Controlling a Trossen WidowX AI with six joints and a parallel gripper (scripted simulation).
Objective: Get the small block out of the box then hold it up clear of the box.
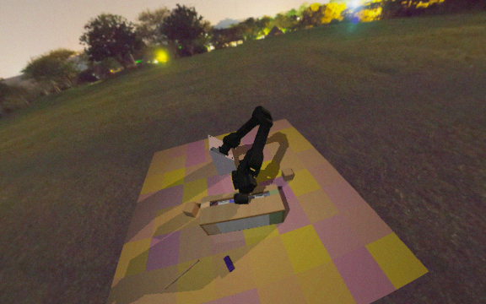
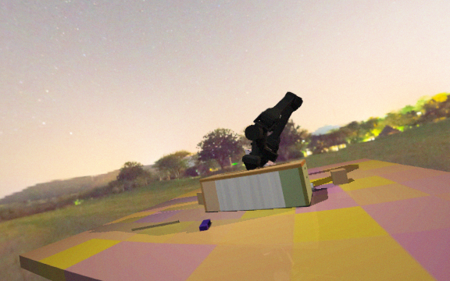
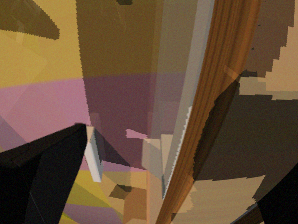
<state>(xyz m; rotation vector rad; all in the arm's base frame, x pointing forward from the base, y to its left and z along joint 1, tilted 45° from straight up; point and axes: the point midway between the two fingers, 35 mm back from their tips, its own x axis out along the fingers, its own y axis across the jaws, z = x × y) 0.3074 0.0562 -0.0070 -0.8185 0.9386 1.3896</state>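
Right now my gripper tip is 40 mm short of the blue block and 30 mm to the left of it. From my gripper tip the other things lie so: tan cube: 20 mm behind, 270 mm to the right, 60 mm below; box: 30 mm ahead, 20 mm to the left, 20 mm below.
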